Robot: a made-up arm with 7 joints.
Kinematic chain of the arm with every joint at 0, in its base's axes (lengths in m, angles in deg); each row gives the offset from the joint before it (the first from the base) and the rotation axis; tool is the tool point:
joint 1: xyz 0 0 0 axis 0 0.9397 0.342
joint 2: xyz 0 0 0 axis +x
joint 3: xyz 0 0 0 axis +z
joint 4: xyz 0.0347 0 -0.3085 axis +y
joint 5: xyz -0.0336 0 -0.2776 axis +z
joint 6: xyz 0 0 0 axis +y
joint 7: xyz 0 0 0 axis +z
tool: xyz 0 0 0
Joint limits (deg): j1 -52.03..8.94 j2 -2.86..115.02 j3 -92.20..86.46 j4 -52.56..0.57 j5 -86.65..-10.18 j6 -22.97..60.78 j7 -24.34..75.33
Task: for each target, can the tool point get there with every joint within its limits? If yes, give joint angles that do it. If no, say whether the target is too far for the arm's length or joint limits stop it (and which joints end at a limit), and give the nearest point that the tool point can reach.
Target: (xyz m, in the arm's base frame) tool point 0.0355 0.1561 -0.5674
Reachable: yes | joints -1.15 12.03 55.48 -8.36 -33.76 -8.74 64.04
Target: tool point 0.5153 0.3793 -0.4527
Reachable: no: too far | nearest point 0.3879 0.2856 -0.3408 | short by 0.194 m
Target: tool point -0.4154 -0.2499 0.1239
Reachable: no: joint limits stop it (at a limit: joint 1, joint 2, joint 3, joint 4) | nearest point -0.0669 -0.2614 -0.4860 | short by 0.703 m
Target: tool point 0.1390 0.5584 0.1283
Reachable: yes | joints -34.36 101.07 -31.87 -17.97 -53.25 18.29 -13.60
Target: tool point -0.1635 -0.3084 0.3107
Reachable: no: joint limits stop it (at a limit: joint 2, joint 3, joint 4) | nearest point -0.1057 0.3646 0.4061 | short by 0.682 m
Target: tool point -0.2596 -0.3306 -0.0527
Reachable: no: joint limits stop it (at a limit: joint 1, joint 2, joint 3, joint 4) | nearest point -0.0669 -0.2614 -0.4860 | short by 0.479 m
